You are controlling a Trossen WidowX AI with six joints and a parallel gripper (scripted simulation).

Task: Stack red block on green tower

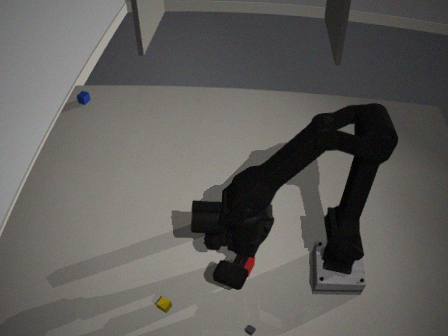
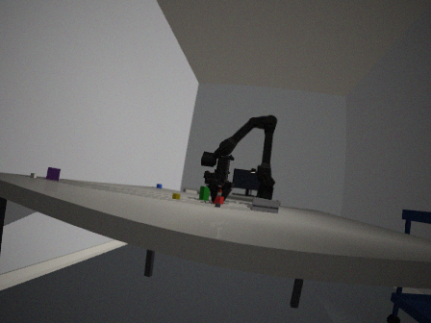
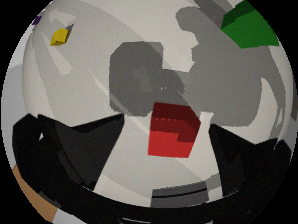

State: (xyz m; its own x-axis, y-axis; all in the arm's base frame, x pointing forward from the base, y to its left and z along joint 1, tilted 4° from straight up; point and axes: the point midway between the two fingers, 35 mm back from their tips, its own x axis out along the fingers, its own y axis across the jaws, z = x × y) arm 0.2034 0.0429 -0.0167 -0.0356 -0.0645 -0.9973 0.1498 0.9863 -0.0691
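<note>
My gripper tip is 10 mm below the red block. From my gripper tip the other things lie so: yellow block 140 mm ahead, 140 mm to the left; purple block 490 mm ahead, 500 mm to the left, 10 mm above; blue block 670 mm ahead, 450 mm to the right, 10 mm above.
</note>
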